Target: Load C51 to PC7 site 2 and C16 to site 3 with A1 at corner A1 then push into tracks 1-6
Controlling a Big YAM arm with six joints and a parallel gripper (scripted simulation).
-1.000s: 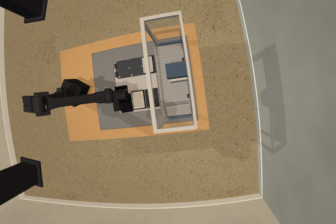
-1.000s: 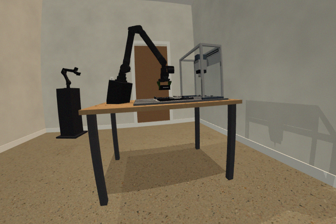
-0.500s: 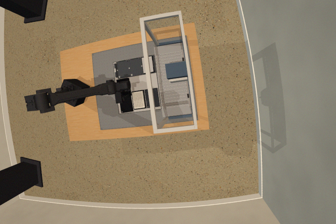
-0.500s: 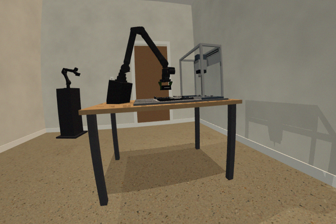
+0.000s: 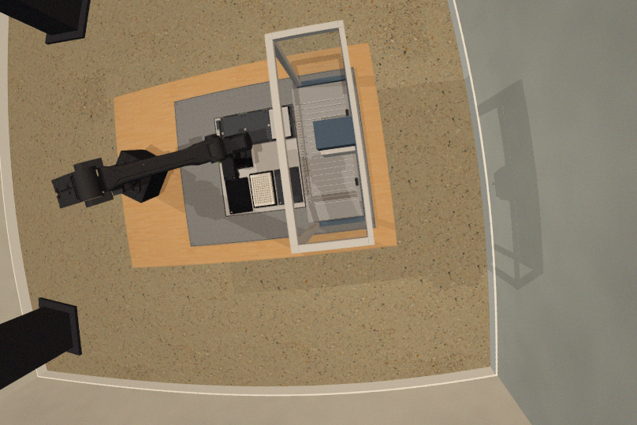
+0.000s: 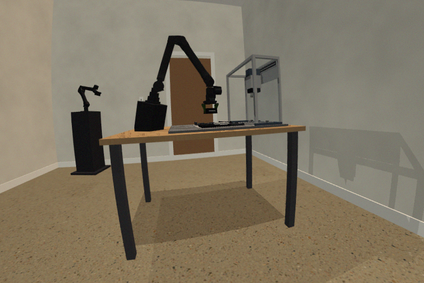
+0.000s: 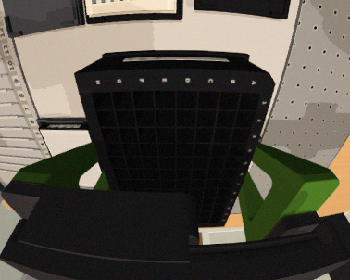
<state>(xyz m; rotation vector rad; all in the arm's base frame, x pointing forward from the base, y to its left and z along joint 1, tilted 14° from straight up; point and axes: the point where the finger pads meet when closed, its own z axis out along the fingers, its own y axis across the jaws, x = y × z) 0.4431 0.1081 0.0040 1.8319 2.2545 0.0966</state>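
My gripper is now 110 mm to the right of the dark carrier PC7, 90 mm above it and 30 mm short of it. Also, from my hand: nest S3: 170 mm ahead, 120 mm to the right, 100 mm below; black nest: 170 mm to the right, 100 mm below, 40 mm behind; white 96-well plate C15: 140 mm to the right, 90 mm below, 70 mm ahead.
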